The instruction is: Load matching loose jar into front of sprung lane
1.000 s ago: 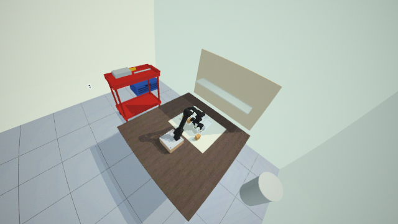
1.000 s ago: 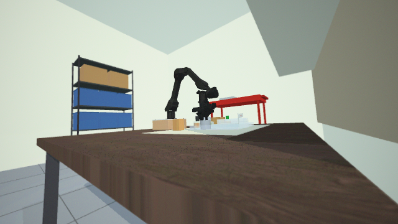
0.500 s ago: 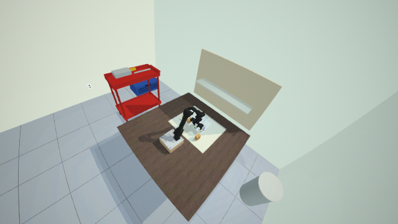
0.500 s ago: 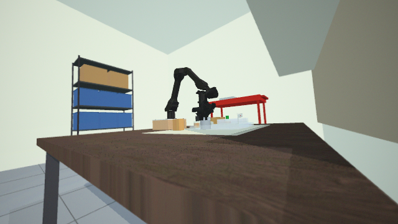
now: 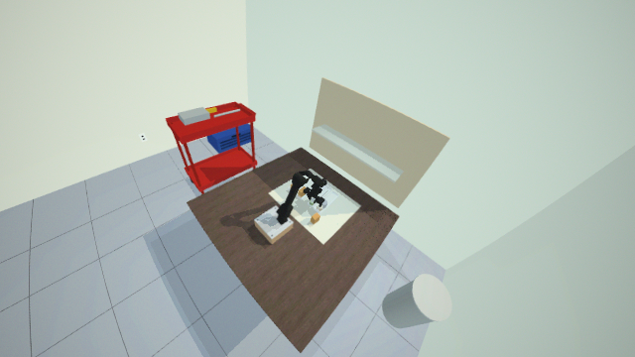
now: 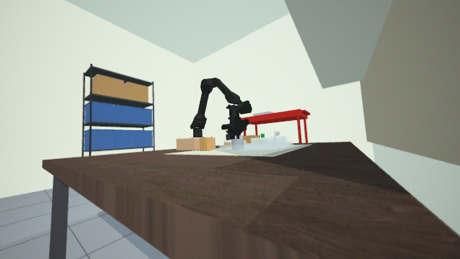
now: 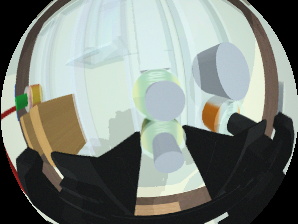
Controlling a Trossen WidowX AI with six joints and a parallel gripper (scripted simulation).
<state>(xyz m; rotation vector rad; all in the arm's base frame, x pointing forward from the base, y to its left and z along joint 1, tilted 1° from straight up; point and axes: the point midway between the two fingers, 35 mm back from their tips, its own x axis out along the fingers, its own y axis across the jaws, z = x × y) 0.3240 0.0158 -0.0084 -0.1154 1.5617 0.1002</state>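
Now: gripper tip 70 mm to the left of the grey cylinder and 70 mm short of it. From my gripper tip the other things lie so: clear sprung lane 140 mm ahead, 40 mm to the left, 10 mm below.
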